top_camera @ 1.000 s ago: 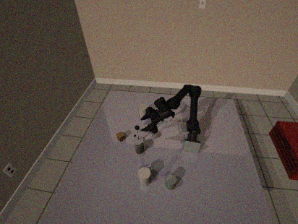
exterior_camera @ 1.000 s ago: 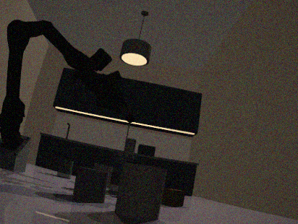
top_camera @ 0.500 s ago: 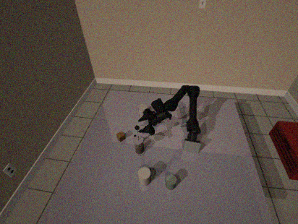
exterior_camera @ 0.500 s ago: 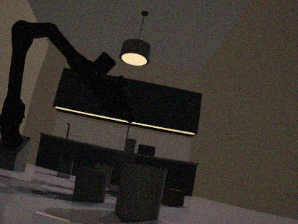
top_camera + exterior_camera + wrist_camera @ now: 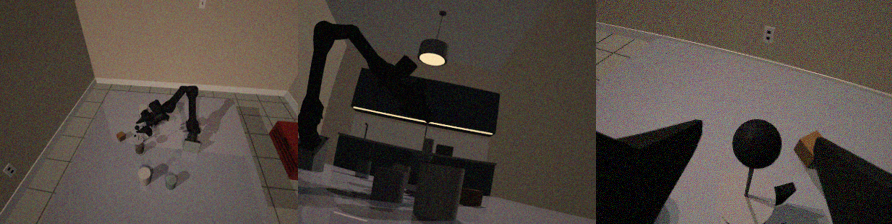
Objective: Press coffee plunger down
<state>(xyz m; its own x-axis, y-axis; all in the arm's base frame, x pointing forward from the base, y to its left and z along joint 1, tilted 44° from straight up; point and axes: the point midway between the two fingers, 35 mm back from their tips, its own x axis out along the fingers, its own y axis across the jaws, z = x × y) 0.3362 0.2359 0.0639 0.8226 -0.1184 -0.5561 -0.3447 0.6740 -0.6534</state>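
My gripper tip is now 10 mm short of the coffee press, 10 mm to the left of it and 140 mm above it. Also, from my gripper tip: greenish cup 280 mm behind, 190 mm to the left, 230 mm below.
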